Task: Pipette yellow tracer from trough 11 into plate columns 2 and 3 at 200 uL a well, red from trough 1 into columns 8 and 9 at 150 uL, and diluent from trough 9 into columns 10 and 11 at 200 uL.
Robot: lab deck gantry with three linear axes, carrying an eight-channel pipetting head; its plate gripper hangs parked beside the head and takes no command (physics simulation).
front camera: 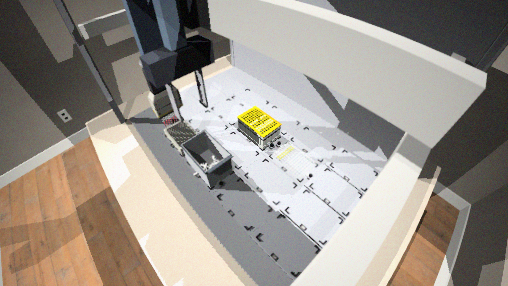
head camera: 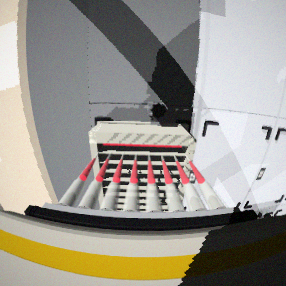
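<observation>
The pipetting head [front camera: 164,104] is at the left over the trough rack [front camera: 181,136] [head camera: 142,131]. Its eight tips [head camera: 134,175] [front camera: 171,121] carry red liquid in their lower parts. In the head camera view, their ends point at the rack's far end, where a red trough [head camera: 140,145] shows as a thin strip; whether they touch liquid cannot be told. The other troughs are partly hidden behind the tips. The plate [front camera: 302,166] lies in front of the yellow-topped tip rack [front camera: 259,121], with yellow wells [front camera: 285,152] near its rack-side end. The parked plate gripper [front camera: 191,112] has its fingers apart, empty.
A grey open waste bin [front camera: 228,151] with white used tips [front camera: 210,163] inside stands close beside the trough rack. The thick white gantry beam [front camera: 350,45] crosses the upper right of the front view. Black corner marks dot the deck.
</observation>
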